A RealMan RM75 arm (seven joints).
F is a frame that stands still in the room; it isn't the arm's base.
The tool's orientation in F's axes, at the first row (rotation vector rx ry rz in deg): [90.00, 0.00, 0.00]
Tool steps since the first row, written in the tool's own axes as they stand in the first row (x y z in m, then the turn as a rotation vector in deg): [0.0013, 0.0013, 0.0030, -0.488, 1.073, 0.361]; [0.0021, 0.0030, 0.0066, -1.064, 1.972, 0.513]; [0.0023, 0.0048, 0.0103, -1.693, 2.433, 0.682]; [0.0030, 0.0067, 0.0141, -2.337, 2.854, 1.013]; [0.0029, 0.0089, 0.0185, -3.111, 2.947, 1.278]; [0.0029, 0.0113, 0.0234, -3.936, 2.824, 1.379]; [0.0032, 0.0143, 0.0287, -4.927, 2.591, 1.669]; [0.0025, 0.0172, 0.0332, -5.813, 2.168, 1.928]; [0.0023, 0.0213, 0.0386, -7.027, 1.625, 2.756]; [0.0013, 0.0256, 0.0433, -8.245, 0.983, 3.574]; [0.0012, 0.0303, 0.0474, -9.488, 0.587, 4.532]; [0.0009, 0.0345, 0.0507, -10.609, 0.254, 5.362]
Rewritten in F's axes. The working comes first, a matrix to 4 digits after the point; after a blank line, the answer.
The tool's axes in the first row as the columns of a matrix, in F's axes (used below as rounded here):
[1.0000, 0.0000, 0.0000]
[0.0000, 0.0000, -1.0000]
[0.0000, 1.0000, 0.0000]

[0.0013, -0.0030, 0.0013, -0.488, -0.361, 1.073]; [0.0021, -0.0066, 0.0030, -1.064, -0.513, 1.972]; [0.0023, -0.0103, 0.0048, -1.693, -0.682, 2.433]; [0.0030, -0.0141, 0.0067, -2.337, -1.013, 2.854]; [0.0029, -0.0185, 0.0089, -3.111, -1.278, 2.947]; [0.0029, -0.0234, 0.0113, -3.936, -1.379, 2.824]; [0.0032, -0.0287, 0.0143, -4.927, -1.669, 2.591]; [0.0025, -0.0332, 0.0172, -5.813, -1.928, 2.168]; [0.0023, -0.0386, 0.0213, -7.027, -2.756, 1.625]; [0.0013, -0.0433, 0.0256, -8.245, -3.574, 0.983]; [0.0012, -0.0474, 0.0303, -9.488, -4.532, 0.587]; [0.0009, -0.0507, 0.0345, -10.609, -5.362, 0.254]
